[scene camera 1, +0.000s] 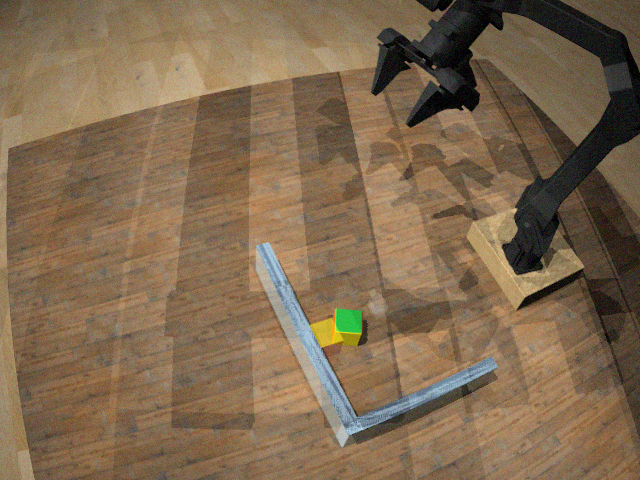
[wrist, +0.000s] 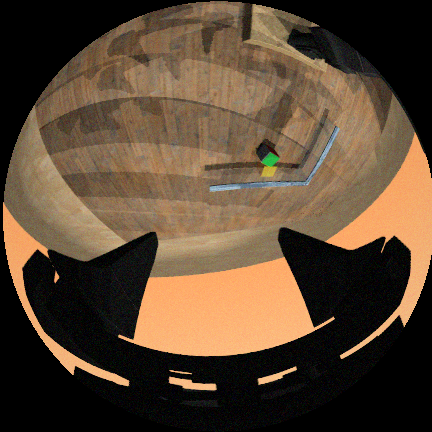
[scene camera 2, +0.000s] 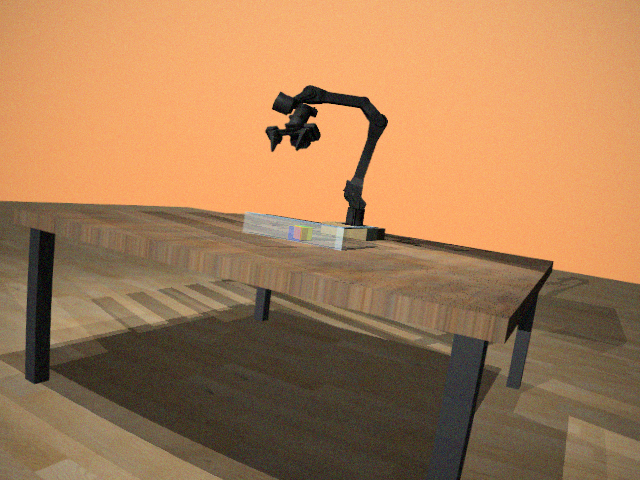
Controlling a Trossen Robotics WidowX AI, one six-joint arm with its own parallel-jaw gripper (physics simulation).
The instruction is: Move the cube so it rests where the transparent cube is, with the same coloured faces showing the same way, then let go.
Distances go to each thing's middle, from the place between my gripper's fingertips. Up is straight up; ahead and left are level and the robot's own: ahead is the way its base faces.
My gripper is now 50 mm short of the L-shaped grey rail [scene camera 1: 349, 429], 190 mm to the right of it and 230 mm above it. Also, from my hand: transparent cube [scene camera 1: 328, 336] 120 mm ahead, 200 mm to the left, 240 mm below.
